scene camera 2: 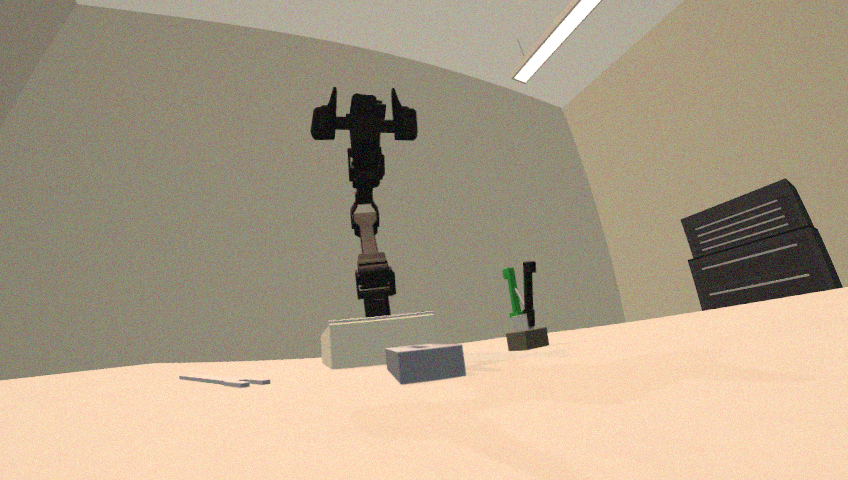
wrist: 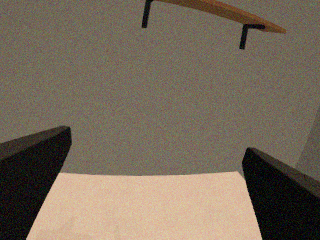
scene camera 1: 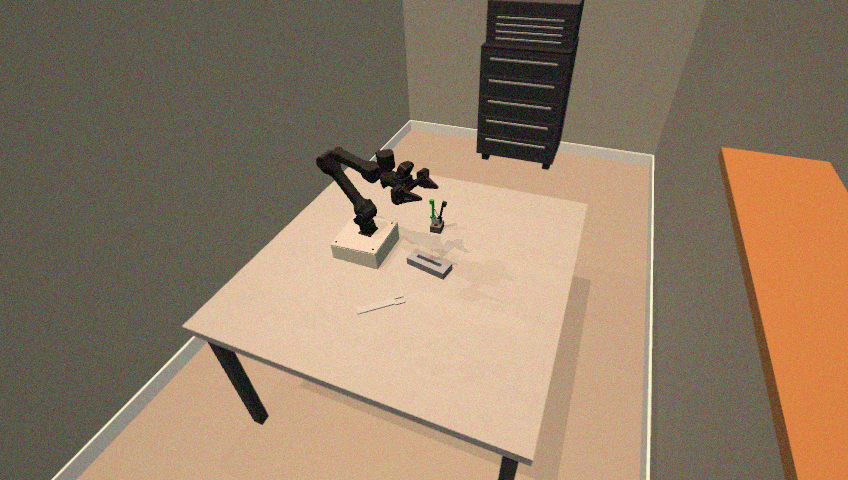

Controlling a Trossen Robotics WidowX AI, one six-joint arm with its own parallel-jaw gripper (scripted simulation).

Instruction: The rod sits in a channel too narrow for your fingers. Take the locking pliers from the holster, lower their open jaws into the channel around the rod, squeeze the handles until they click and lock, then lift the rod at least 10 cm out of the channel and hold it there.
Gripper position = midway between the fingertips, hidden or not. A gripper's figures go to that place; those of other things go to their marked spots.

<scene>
My gripper (scene camera 2: 363, 88) is 0.51 m from the lens. A grey channel block (scene camera 2: 409, 364) is 0.32 m from the lens. A dark holster (scene camera 2: 526, 340): 0.56 m from the lens. The marked spots on the grey channel block and the dark holster are 0.28 m apart.
</scene>
